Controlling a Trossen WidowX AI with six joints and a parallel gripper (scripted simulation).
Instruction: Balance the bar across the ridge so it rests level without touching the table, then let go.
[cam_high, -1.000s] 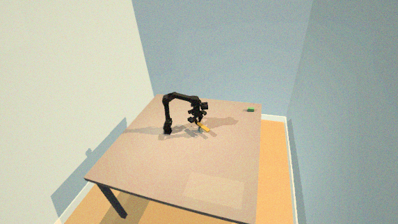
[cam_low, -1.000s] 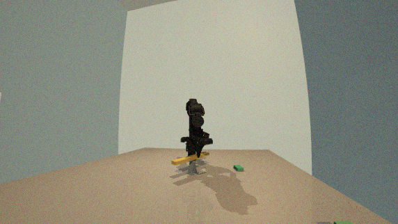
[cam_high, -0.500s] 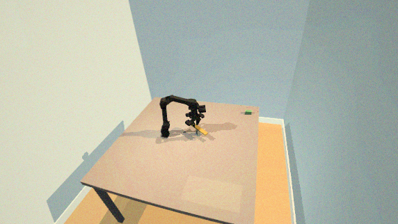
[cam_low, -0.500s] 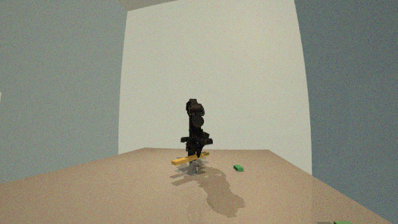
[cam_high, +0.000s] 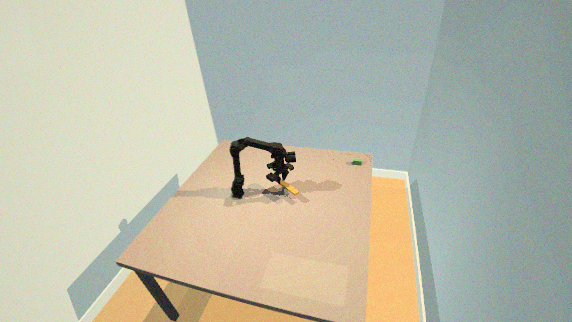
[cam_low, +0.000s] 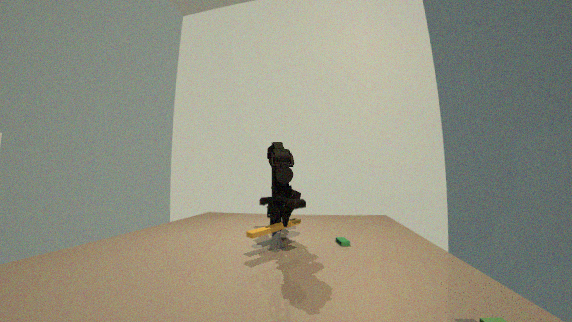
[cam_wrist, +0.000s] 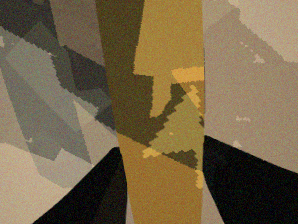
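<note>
Right now the bar is 20 mm ahead of my gripper tip and 20 mm to the right of it. Also, from my gripper tip: green block: 460 mm ahead, 410 mm to the left, 60 mm below.
</note>
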